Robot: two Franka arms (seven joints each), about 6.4 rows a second.
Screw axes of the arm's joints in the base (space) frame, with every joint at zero. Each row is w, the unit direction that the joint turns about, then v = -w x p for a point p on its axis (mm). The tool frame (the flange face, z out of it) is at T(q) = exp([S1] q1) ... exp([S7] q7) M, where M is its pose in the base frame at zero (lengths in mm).
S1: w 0 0 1 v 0 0 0
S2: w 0 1 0 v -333 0 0
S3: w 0 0 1 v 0 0 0
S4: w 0 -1 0 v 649 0 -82.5
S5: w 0 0 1 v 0 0 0
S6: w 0 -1 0 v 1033 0 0
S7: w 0 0 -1 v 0 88 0
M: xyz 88 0 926 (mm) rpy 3.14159 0 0 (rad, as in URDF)
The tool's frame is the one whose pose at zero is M.
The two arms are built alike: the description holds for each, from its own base.
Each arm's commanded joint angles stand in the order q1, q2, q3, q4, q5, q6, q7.
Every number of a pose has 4 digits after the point.
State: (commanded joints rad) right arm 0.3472 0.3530 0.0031 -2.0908 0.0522 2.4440 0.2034; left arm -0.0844 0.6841 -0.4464 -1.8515 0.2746 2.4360 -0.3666
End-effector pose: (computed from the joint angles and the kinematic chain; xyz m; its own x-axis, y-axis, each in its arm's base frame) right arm 0.5491 0.2007 0.2528 0.9943 0.1066 -0.0075 0.1063 -0.9938 -0.0338; left arm 0.5572 -0.3094 0.1794 0.9563 -0.2888 -0.0448 -0.2838 -0.9543 0.0937
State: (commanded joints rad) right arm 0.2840 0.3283 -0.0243 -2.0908 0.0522 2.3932 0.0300; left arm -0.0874 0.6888 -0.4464 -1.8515 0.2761 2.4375 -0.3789
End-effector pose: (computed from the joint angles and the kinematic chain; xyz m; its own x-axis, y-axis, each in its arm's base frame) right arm 0.5614 0.1498 0.2628 0.9812 0.1913 -0.0270 0.1906 -0.9813 -0.0259; left arm 0.5557 -0.3111 0.1768 0.9585 -0.2809 -0.0487 -0.2756 -0.9567 0.0937
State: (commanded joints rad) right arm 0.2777 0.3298 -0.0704 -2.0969 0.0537 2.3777 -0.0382; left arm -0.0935 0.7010 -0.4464 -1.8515 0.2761 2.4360 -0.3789
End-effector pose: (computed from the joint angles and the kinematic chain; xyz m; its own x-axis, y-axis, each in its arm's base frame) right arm 0.5646 0.1198 0.2586 0.9771 0.2076 -0.0475 0.2072 -0.9782 -0.0143; left arm 0.5517 -0.3143 0.1696 0.9560 -0.2868 -0.0620 -0.2803 -0.9551 0.0955
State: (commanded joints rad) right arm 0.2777 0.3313 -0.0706 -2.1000 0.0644 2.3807 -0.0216; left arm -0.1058 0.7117 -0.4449 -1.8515 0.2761 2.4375 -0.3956
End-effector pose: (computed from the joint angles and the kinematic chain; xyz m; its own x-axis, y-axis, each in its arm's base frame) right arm 0.5637 0.1196 0.2568 0.9818 0.1834 -0.0493 0.1826 -0.9830 -0.0202; left arm 0.5465 -0.3201 0.1632 0.9569 -0.2812 -0.0729 -0.2740 -0.9569 0.0959
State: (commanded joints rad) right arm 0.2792 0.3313 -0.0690 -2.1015 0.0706 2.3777 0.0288; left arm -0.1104 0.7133 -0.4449 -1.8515 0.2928 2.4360 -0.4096
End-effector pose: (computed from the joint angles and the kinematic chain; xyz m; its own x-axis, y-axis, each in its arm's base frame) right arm 0.5625 0.1212 0.2559 0.9897 0.1322 -0.0550 0.1312 -0.9911 -0.0220; left arm 0.5447 -0.3225 0.1622 0.9561 -0.2842 -0.0717 -0.2780 -0.9568 0.0856
